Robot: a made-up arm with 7 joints.
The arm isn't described. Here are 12 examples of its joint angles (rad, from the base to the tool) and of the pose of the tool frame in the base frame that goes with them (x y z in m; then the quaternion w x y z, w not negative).
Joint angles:
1: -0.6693 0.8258 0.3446 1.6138 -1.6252 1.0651 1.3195
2: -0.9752 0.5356 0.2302 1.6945 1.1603 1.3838 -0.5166
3: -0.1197 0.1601 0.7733 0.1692 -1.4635 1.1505 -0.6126
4: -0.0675 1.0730 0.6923 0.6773 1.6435 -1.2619 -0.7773
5: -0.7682 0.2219 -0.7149 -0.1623 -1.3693 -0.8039 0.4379
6: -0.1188 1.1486 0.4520 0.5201 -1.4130 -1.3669 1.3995
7: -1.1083 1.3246 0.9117 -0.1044 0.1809 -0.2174 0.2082
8: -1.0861 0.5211 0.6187 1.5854 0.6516 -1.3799 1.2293
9: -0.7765 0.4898 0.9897 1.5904 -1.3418 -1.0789 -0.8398
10: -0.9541 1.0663 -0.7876 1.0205 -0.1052 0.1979 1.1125
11: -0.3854 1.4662 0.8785 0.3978 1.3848 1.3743 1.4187
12: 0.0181 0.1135 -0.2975 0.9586 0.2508 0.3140 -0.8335
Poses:
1: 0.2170 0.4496 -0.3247 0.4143 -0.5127 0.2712 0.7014
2: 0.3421 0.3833 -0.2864 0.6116 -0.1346 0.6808 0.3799
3: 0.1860 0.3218 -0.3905 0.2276 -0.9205 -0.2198 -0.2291
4: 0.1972 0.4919 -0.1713 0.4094 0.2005 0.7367 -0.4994
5: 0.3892 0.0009 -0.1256 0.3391 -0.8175 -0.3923 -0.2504
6: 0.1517 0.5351 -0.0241 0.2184 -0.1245 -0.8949 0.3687
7: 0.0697 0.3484 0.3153 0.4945 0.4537 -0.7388 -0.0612
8: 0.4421 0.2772 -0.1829 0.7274 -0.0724 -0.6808 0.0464
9: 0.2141 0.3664 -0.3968 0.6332 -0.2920 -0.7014 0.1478
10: 0.4178 0.4345 -0.1009 0.8820 0.4419 -0.1287 0.1015
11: 0.1538 0.4873 0.2093 0.0285 -0.7236 0.1055 -0.6815
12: 0.0326 0.1728 -0.5622 0.4743 -0.5718 0.6239 -0.2424
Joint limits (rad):
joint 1: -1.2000..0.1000
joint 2: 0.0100..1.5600
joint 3: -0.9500..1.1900
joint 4: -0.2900..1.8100
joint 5: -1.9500..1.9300
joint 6: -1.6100..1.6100
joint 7: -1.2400..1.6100
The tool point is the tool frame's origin. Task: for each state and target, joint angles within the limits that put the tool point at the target. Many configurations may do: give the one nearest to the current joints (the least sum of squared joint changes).
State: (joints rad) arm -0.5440 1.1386 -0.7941 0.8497 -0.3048 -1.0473 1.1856
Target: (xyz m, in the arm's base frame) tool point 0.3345 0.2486 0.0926
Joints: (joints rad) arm -0.9692 1.3556 -0.5846 0.0816 -0.2280 -1.1960 1.1838
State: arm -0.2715 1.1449 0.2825 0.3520 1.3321 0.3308 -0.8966
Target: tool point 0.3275 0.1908 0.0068
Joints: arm -0.5162 1.1533 -0.0445 -0.2900 0.9804 -0.4368 -0.7585
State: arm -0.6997 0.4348 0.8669 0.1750 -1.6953 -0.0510 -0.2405
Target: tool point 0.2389 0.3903 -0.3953
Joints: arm -0.4127 0.1979 0.9226 0.4856 -1.7205 -0.0670 -0.2584
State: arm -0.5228 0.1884 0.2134 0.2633 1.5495 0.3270 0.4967
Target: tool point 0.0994 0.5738 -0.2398
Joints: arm -0.0450 0.8993 0.6285 1.0162 1.4572 0.4005 0.3571
